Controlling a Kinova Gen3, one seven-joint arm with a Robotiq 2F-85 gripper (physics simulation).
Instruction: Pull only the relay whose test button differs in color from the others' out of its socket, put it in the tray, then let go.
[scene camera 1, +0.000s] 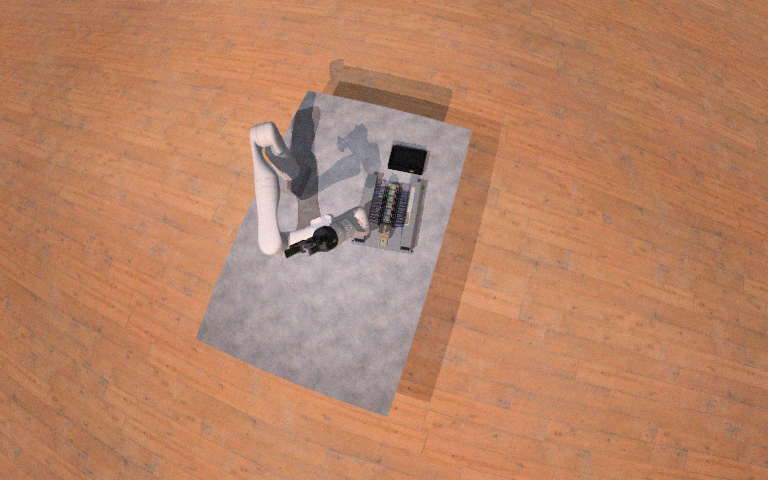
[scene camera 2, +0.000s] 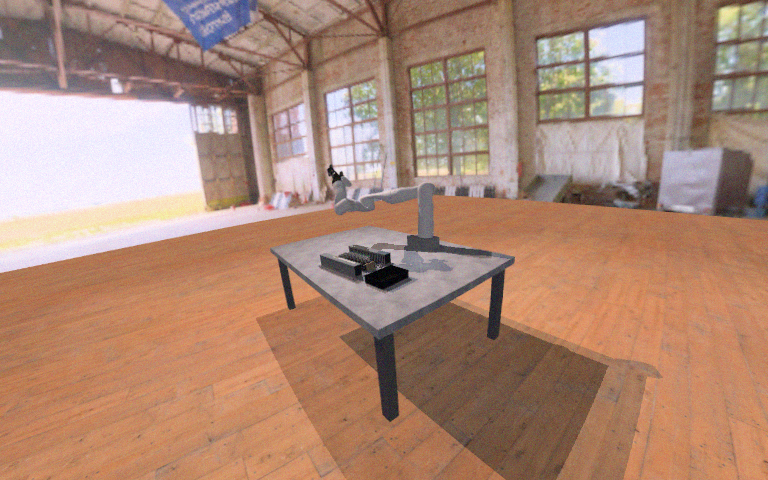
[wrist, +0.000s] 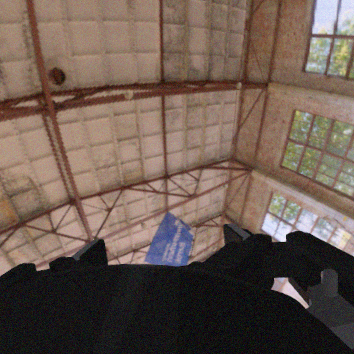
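Where they show: gripper, fingertip midpoint: (scene camera 1: 295, 253) (scene camera 2: 335, 168) (wrist: 164, 245); arm's base at its link origin: (scene camera 1: 290, 171) (scene camera 2: 425, 236).
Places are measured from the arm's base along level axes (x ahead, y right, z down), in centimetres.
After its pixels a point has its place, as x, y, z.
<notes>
A row of small relays in sockets (scene camera 1: 389, 206) @[48.5, 3.4, -0.8], with blue wires on both sides, stands in the middle of a grey panel (scene camera 1: 395, 245) @[55.5, 17.1, 5.8]. The relays are too small here to tell the test button colors apart. The black tray (scene camera 1: 406, 157) @[47.6, -25.4, 5.8] (scene camera 2: 390, 280) @[51.2, -29.1, 3.6] stands beside one end of the panel on the table and looks empty. My gripper (scene camera 1: 296, 249) @[34.4, 41.4, -45.5] (scene camera 2: 330, 170) @[34.4, 41.4, -45.5] (wrist: 164, 245) @[34.4, 41.4, -45.5] is open and empty. It is high above the table, tilted upward and well away from the relays and the tray. The wrist view looks at the roof and windows; the relays and tray do not show there.
Long grey cable ducts (scene camera 1: 416, 217) (scene camera 2: 339, 264) @[59.6, -0.2, 1.4] run along both sides of the relay row. A beige block (scene camera 1: 383, 240) @[50.0, 16.7, 5.4] sits at the panel's end away from the tray. The arm's base (scene camera 2: 423, 243) @[7.4, -5.8, 1.7] stands on the grey table (scene camera 1: 317, 316) @[34.2, 55.9, 6.1] (scene camera 2: 453, 283) @[32.0, -47.0, 6.1].
</notes>
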